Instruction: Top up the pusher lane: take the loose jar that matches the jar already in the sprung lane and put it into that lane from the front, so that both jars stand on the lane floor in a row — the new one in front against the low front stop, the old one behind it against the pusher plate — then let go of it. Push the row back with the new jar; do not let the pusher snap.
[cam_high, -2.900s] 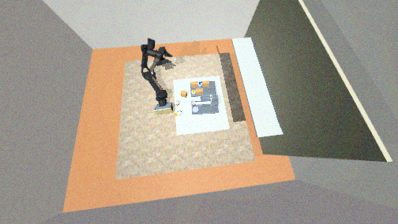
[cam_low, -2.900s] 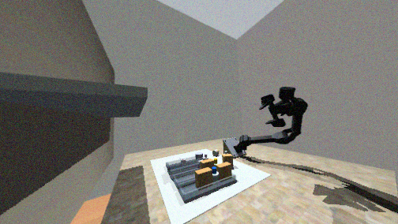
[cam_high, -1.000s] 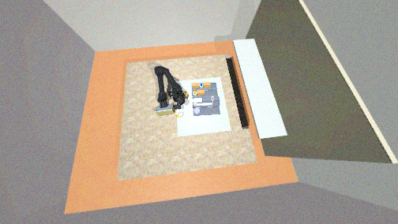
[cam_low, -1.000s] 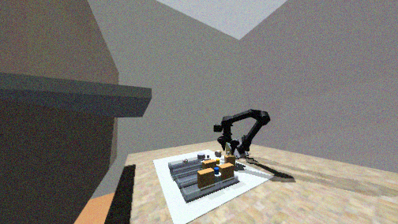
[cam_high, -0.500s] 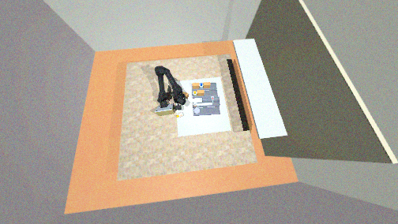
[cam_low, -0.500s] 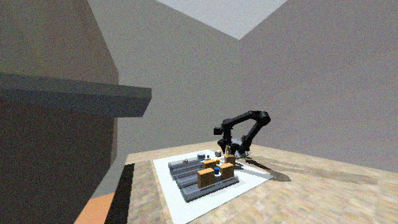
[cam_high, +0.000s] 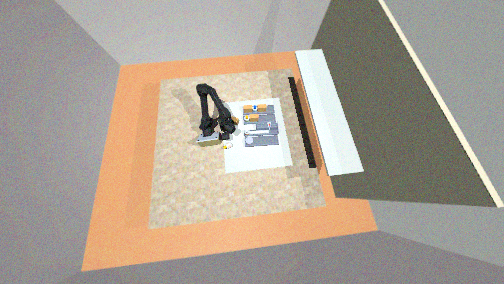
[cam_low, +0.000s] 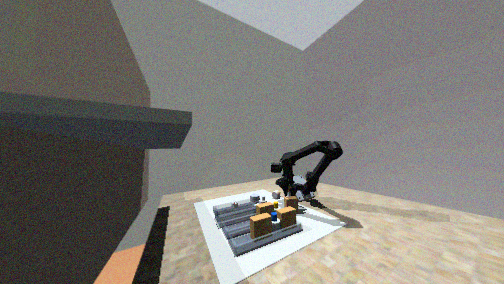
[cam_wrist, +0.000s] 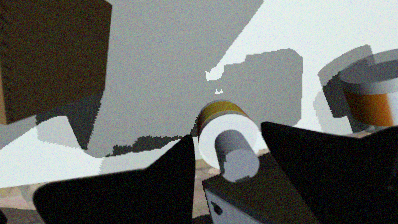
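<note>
The white mat is 240 mm ahead of my gripper tip, 30 mm to the right of it and 30 mm below it. Also, from my gripper tip: wide grey cylinder (180 mm ahead, 110 mm to the right); then grey rack (320 mm ahead, 20 mm to the right, 10 mm below).
</note>
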